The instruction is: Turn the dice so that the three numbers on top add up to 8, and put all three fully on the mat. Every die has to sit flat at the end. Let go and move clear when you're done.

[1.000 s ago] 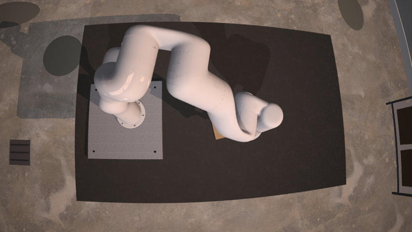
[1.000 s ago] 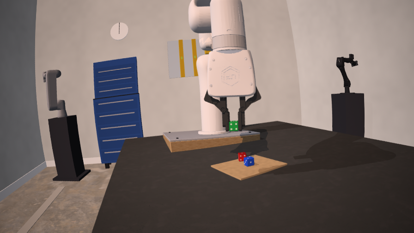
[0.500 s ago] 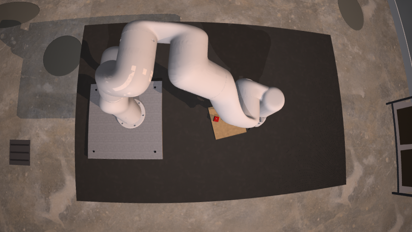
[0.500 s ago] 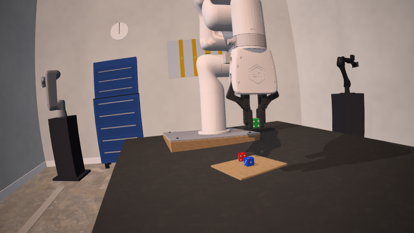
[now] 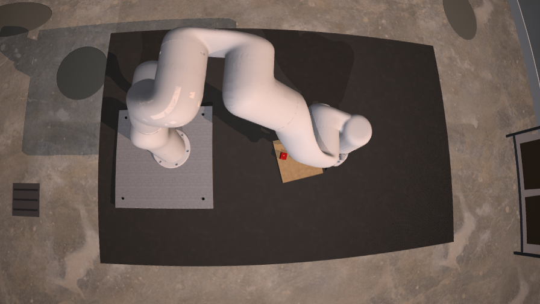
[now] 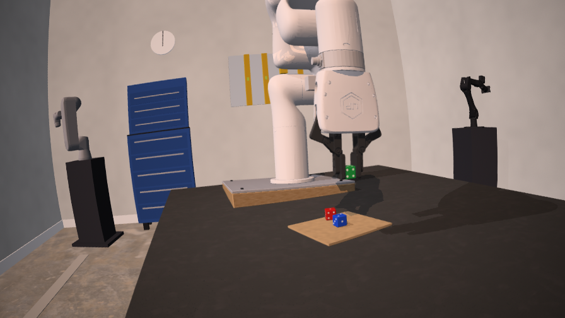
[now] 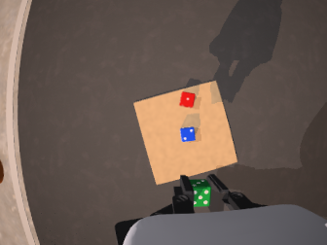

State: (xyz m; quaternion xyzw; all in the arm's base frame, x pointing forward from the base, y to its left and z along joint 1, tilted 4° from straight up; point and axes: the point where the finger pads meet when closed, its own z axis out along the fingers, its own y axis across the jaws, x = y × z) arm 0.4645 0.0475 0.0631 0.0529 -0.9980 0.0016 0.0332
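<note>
The blue die lies 50 mm behind my hand, 10 mm to the right of it and 100 mm below it. From my hand the other things lie so: tan mat (50 mm behind, 10 mm to the right, 120 mm below); green die (10 mm below); red die (100 mm behind, 10 mm to the right, 100 mm below).
</note>
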